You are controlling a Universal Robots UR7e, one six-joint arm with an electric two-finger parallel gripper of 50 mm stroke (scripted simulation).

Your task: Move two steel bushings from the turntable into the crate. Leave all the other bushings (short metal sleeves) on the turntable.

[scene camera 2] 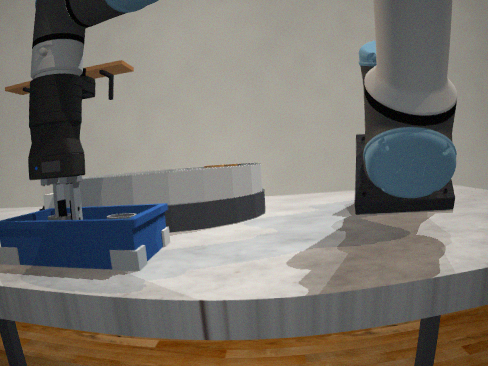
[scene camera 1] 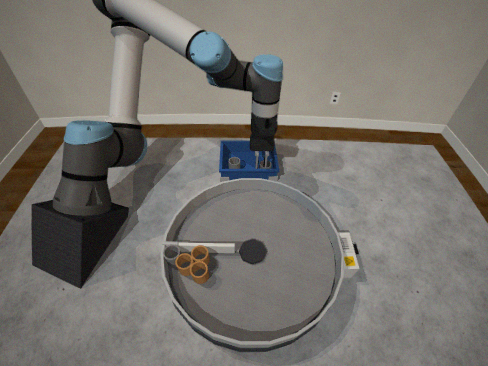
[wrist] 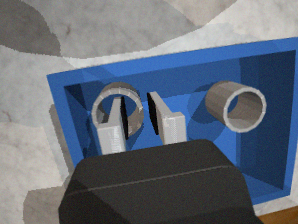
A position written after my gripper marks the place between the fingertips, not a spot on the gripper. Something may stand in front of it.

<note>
In view: my gripper (scene camera 2: 70, 226), a steel bushing (wrist: 250, 109), a steel bushing (wrist: 99, 116) and a blue crate (scene camera 1: 241, 149).
My gripper is seen too in the wrist view (wrist: 137, 107). The blue crate also shows in the wrist view (wrist: 258, 154).
</note>
